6 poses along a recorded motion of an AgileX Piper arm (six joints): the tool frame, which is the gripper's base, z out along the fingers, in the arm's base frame.
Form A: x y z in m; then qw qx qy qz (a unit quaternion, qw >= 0).
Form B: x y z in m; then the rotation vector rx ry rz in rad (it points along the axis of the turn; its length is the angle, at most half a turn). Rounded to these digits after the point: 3 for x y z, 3 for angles.
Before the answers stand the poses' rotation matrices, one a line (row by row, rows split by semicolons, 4 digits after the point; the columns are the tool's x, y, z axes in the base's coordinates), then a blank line. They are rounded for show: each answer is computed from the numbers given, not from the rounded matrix.
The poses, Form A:
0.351 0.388 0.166 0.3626 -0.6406 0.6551 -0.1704
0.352 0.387 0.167 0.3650 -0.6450 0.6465 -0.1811
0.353 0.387 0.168 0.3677 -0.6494 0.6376 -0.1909
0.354 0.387 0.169 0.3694 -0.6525 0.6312 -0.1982
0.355 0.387 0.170 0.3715 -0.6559 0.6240 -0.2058
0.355 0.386 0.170 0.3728 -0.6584 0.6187 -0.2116
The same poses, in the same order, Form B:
0.0837 -0.7157 0.6934; -0.9629 0.1212 0.2413; -0.2568 -0.6878 -0.6790
0.0985 -0.7018 0.7056; -0.9662 0.1024 0.2367; -0.2383 -0.7050 -0.6680
0.1140 -0.6878 0.7169; -0.9686 0.0836 0.2342; -0.2210 -0.7211 -0.6567
0.1245 -0.6773 0.7250; -0.9702 0.0698 0.2319; -0.2077 -0.7323 -0.6485
0.1365 -0.6657 0.7336; -0.9715 0.0548 0.2305; -0.1937 -0.7442 -0.6392
0.1449 -0.6569 0.7399; -0.9724 0.0435 0.2291; -0.1827 -0.7527 -0.6325

0.351 0.388 0.166 -1.649 1.687 -0.439
0.352 0.387 0.167 -1.659 1.663 -0.466
0.353 0.387 0.168 -1.668 1.638 -0.490
0.354 0.387 0.169 -1.675 1.620 -0.509
0.355 0.387 0.170 -1.682 1.600 -0.528
0.355 0.386 0.170 -1.687 1.585 -0.542

